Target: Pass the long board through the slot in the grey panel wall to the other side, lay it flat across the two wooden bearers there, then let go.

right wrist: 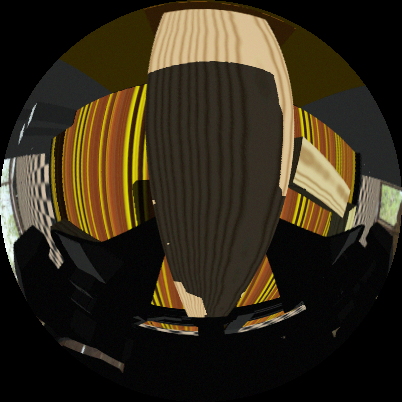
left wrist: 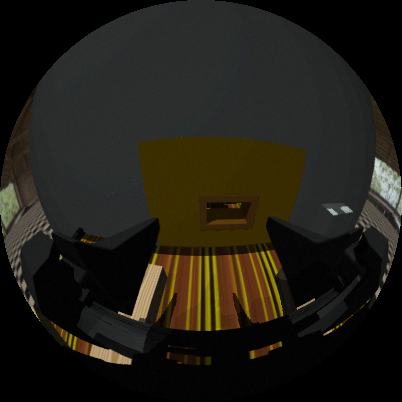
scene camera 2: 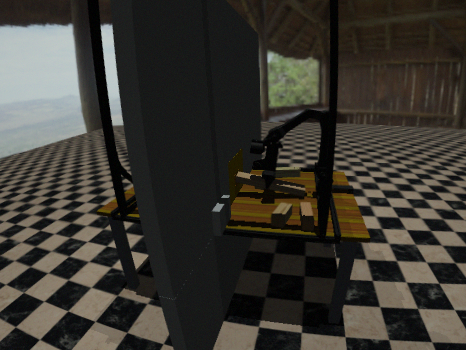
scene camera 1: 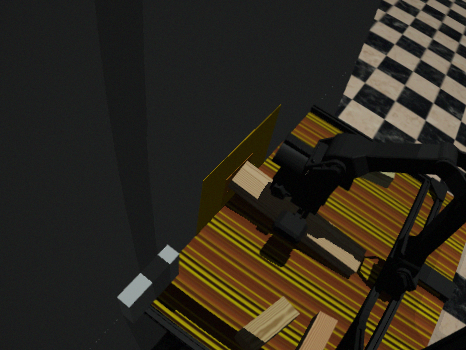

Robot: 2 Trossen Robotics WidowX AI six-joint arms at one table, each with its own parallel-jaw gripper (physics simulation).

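Frame: origin at the left arm's base, x left, y back, z up, level; centimetres.
Where they show: left gripper, fingertip midpoint: (left wrist: 214,222); right gripper, fingertip midpoint: (right wrist: 214,216) (scene camera 2: 267,185) (scene camera 1: 292,218); right arm's base at its link origin: (right wrist: 209,321) (scene camera 1: 393,283).
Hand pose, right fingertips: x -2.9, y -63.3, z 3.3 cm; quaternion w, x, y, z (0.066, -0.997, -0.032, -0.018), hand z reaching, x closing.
Things, the pixels of their centre, and the offset from my right fingertips. "*": a spot on its surface instead.
- long pale board at the middle of its body: (right wrist: 215,243) (scene camera 1: 299,219) (scene camera 2: 270,183) dx +0.1, dy -1.6, dz +1.1 cm
- slot at a spot on its surface: (left wrist: 204,212) * dx +3.3, dy +20.3, dz +3.5 cm
- light grey block at a spot on its surface: (scene camera 1: 135,290) * dx -35.3, dy +13.4, dz +4.8 cm
The long pale board (scene camera 1: 251,180) (scene camera 2: 246,177) (right wrist: 210,125) is held above the striped table. My right gripper (scene camera 1: 302,215) (scene camera 2: 269,181) (right wrist: 214,216) is shut on it. The board's far end is close to the slot in the yellow patch (scene camera 1: 215,195) (scene camera 2: 233,175) (left wrist: 175,175) on the grey panel wall (scene camera 1: 65,125) (scene camera 2: 170,125) (left wrist: 200,75). Whether its tip is inside the slot mouth, I cannot tell. In the left wrist view the slot (left wrist: 204,212) shows no board. My left gripper (left wrist: 214,222) is open and empty, facing the wall. Two bearers (left wrist: 150,290) (left wrist: 306,304) lie there, partly hidden by its fingers.
Two short wooden blocks (scene camera 1: 272,320) (scene camera 1: 320,330) (scene camera 2: 282,214) (scene camera 2: 306,215) lie near the table edge on the board's side. Another block (scene camera 2: 288,171) (right wrist: 322,175) lies on the board's other side. A light grey block (scene camera 1: 135,290) (scene camera 2: 217,215) juts from the wall.
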